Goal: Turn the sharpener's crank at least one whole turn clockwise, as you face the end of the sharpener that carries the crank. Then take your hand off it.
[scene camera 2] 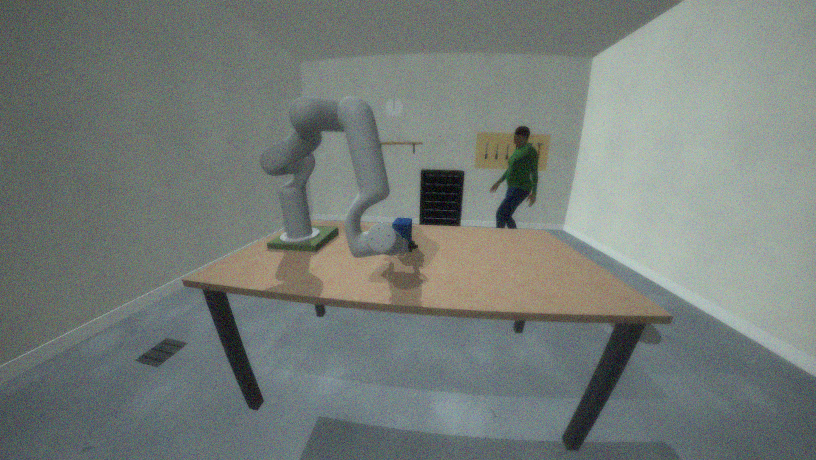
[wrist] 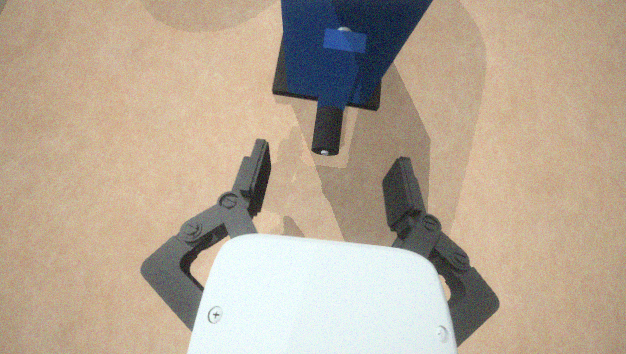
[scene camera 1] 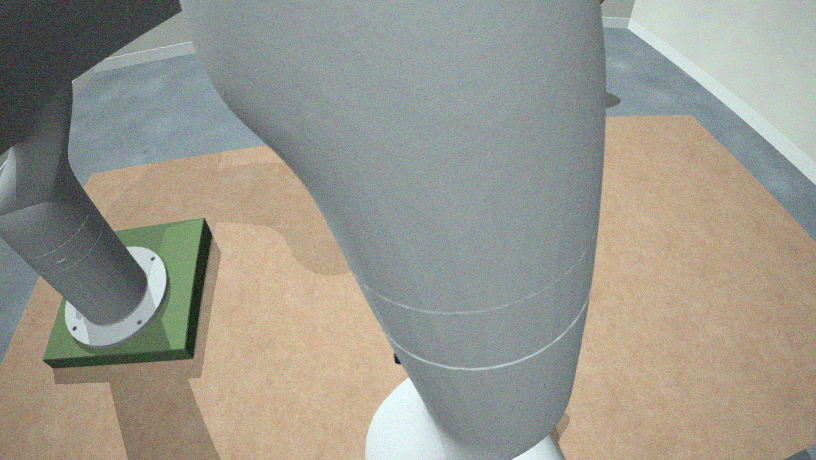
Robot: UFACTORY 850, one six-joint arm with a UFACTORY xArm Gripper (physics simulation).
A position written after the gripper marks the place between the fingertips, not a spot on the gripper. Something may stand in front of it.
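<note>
A black crank handle (wrist: 328, 123) can be seen, and so can the gripper (wrist: 330, 161).
</note>
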